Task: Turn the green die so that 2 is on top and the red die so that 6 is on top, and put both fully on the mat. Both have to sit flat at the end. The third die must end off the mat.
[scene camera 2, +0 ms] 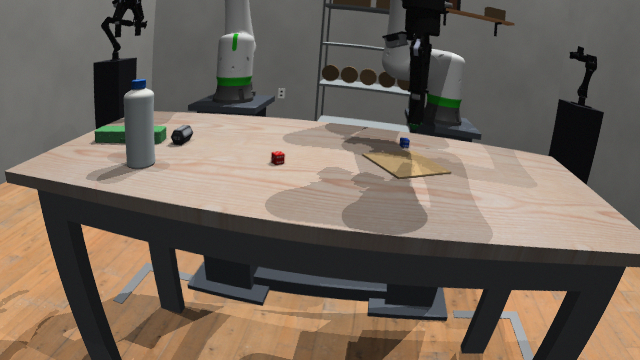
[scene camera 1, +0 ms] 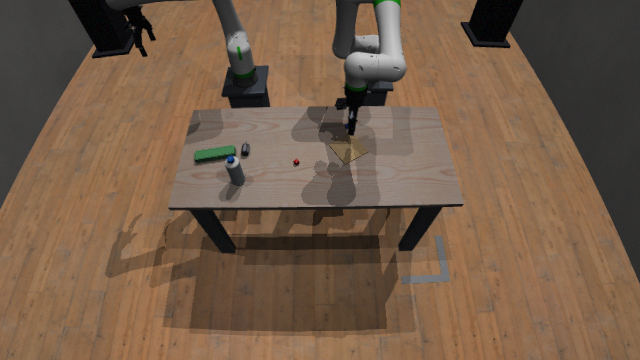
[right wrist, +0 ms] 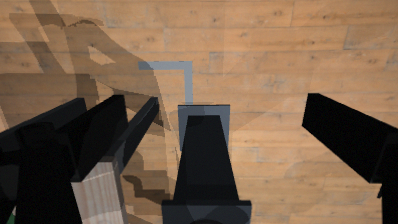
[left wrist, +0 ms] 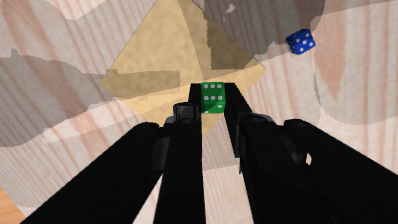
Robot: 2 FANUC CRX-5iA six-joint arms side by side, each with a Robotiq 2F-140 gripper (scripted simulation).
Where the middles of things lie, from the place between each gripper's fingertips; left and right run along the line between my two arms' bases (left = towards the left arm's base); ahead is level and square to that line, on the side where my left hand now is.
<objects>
My left gripper is now 3 cm above the green die (left wrist: 213, 100). Also, from my left hand: bottle (scene camera 2: 139, 102): 54 cm to the right, 18 cm ahead, 4 cm below; then tan mat (scene camera 2: 405, 164): 12 cm below, 3 cm ahead, 1 cm to the right.
Now: the bottle 720 mm ahead of my right hand, 520 mm to the left of it and 190 mm below it. From my right hand the other things lie so: green die (540 mm ahead, 1060 mm to the left, 190 mm below); tan mat (570 mm ahead, 1050 mm to the left, 270 mm below).
</objects>
